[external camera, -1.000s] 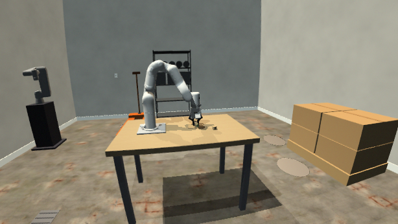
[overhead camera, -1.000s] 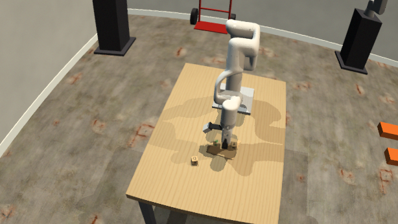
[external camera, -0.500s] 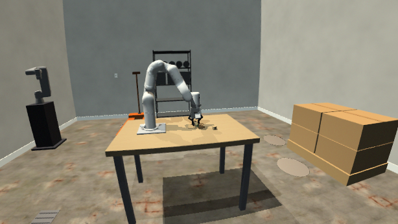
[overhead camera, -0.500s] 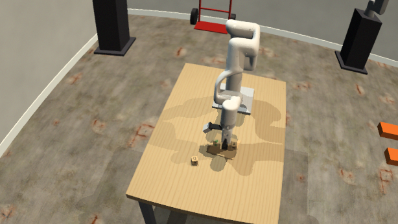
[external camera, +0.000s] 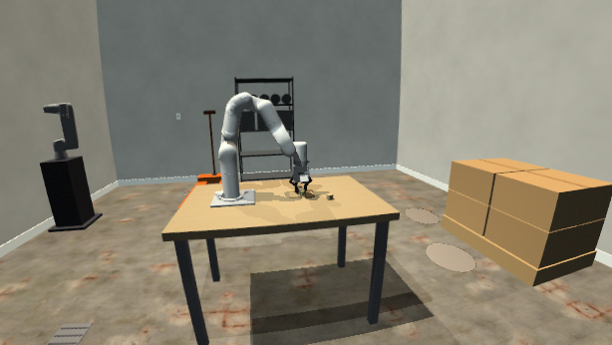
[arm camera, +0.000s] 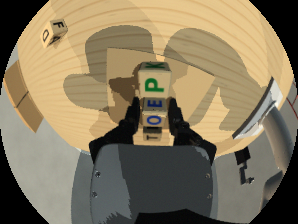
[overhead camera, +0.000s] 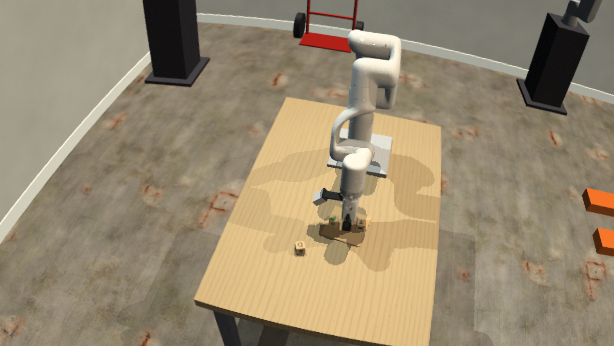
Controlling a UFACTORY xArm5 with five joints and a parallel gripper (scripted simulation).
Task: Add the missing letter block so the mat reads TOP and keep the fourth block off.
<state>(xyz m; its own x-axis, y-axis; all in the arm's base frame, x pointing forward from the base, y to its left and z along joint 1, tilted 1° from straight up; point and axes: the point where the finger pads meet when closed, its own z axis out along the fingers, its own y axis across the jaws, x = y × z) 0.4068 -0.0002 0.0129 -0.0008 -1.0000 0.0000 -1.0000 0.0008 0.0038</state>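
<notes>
Now: hand 2 cm above the tan mat.
</notes>
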